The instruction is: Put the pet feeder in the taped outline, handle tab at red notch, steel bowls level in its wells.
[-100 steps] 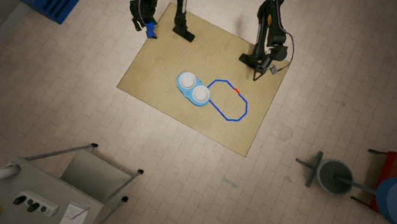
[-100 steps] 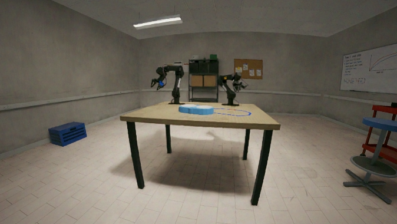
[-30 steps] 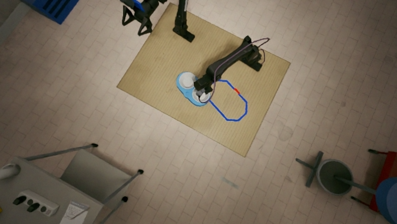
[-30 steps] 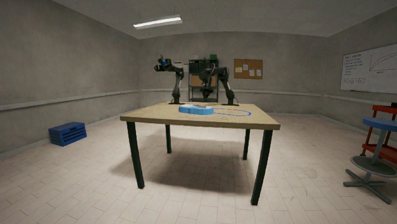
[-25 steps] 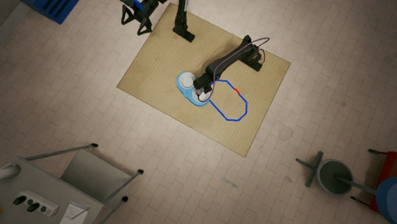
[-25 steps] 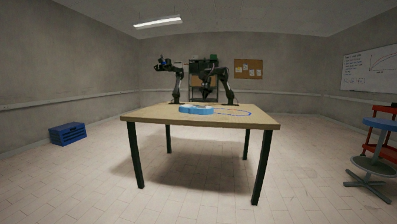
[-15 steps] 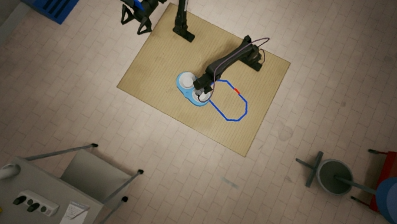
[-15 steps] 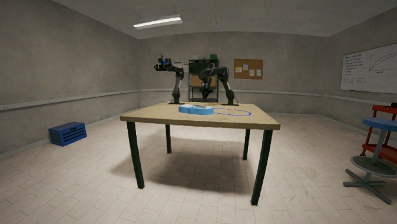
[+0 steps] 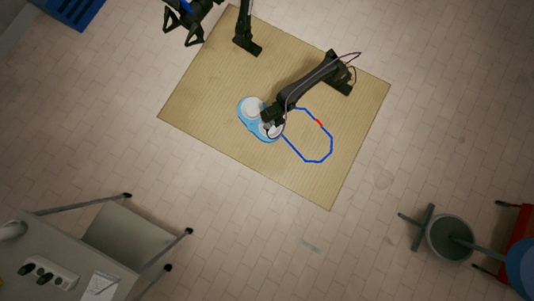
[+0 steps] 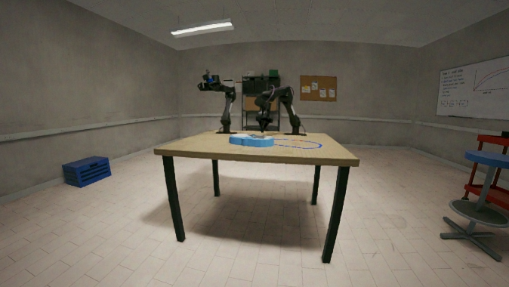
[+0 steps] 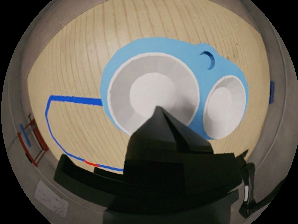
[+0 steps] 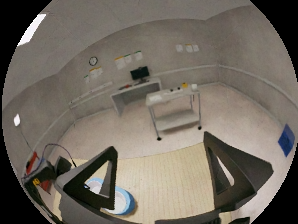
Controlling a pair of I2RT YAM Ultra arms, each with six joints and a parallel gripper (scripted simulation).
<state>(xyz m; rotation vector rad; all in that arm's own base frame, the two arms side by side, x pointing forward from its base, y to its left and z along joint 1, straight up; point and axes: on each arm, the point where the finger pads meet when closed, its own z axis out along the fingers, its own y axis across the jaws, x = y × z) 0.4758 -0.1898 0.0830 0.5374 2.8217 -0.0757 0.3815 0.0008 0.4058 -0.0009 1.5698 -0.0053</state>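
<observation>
Right now my left hand is 10 mm past the light blue pet feeder, 80 mm to the left of it and 60 mm above it.
</observation>
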